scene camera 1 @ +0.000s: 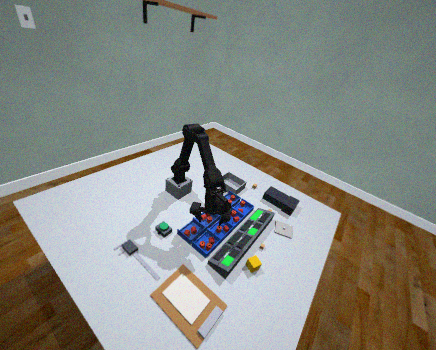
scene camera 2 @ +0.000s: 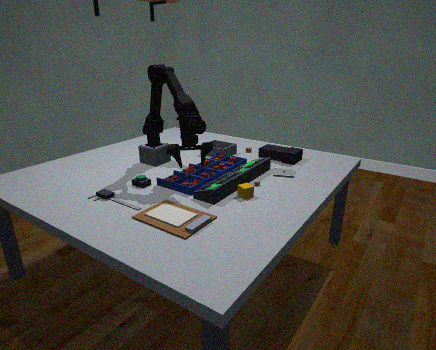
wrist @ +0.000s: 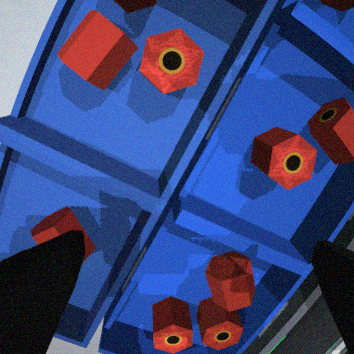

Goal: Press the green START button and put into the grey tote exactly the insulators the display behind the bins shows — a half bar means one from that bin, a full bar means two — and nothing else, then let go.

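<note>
My gripper is open and empty, low over the blue bins. In the wrist view its left finger partly hides a red insulator. Three insulators, including an upper one, sit close together in a bin between the fingertips. Another insulator lies in the adjoining bin. The green START button stands beside the bins. The grey tote stands beyond them; its inside is unclear. The black display shows three green patches; exact bar lengths are unclear.
A yellow cube and a flat grey plate lie beyond the display. A black box is farther right. A clipboard and a caliper lie toward the front.
</note>
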